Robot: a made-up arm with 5 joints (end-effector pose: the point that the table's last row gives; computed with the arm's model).
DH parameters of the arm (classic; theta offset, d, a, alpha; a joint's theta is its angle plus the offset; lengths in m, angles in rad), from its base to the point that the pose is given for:
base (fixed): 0 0.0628 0.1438 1.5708
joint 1: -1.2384 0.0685 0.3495 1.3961
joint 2: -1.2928 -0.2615 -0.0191 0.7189
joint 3: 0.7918 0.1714 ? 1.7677
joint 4: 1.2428 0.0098 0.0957 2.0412
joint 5: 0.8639 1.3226 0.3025 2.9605
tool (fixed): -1.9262 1.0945 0 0
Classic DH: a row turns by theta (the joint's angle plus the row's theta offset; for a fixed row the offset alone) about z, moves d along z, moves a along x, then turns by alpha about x.
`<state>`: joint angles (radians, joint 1 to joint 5).
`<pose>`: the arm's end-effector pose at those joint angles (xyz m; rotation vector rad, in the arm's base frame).
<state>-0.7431 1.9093 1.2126 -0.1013 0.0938</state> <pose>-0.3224 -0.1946 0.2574 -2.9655 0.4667 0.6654</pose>
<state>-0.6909 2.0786 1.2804 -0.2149 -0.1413</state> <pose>-0.3117 -0.0274 0.2860 2.8162 -0.7183 -0.6094</pose>
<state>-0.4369 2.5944 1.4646 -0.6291 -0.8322</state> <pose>-0.2204 0.4832 -0.0155 1.8881 -1.4016 0.0022</pose>
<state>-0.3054 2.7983 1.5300 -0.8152 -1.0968</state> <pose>-0.0872 0.5893 -0.2466 1.4469 -1.6533 0.3002</pose>
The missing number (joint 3, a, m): 0.2882
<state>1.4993 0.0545 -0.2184 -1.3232 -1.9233</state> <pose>0.8195 -0.1592 -0.0001 -1.6363 -1.4743 0.2769</pose>
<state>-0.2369 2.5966 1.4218 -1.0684 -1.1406</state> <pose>-0.0433 0.5328 -0.0384 1.5904 -1.6459 -0.0865</pose>
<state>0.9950 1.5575 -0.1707 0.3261 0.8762</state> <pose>1.0903 -0.1678 -0.3010 -0.4892 -1.2742 -1.8967</pose>
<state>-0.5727 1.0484 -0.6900 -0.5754 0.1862</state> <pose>-0.0684 0.2305 -0.9986 -0.7571 -0.4283 -0.5611</pose>
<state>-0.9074 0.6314 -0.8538 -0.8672 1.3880</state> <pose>0.1562 0.3002 -0.7856 -0.7116 -0.4992 -1.9313</pose>
